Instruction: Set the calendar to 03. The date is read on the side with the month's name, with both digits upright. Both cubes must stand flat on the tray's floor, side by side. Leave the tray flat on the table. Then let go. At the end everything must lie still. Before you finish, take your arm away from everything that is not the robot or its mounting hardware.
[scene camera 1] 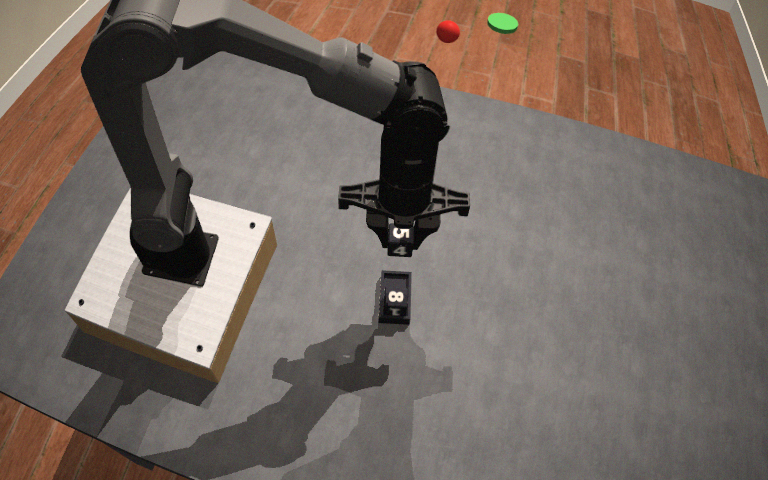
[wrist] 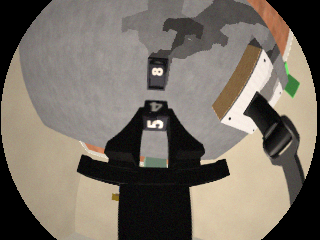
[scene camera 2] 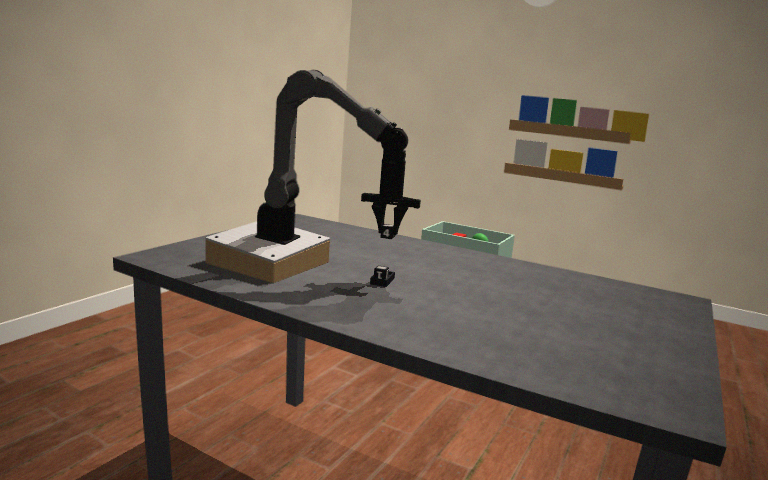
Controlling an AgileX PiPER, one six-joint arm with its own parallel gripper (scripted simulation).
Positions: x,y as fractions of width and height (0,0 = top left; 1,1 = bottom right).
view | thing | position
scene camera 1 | my gripper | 0.52,0.51
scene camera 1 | dark tray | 0.52,0.58
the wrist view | my gripper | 0.49,0.47
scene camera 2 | my gripper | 0.51,0.49
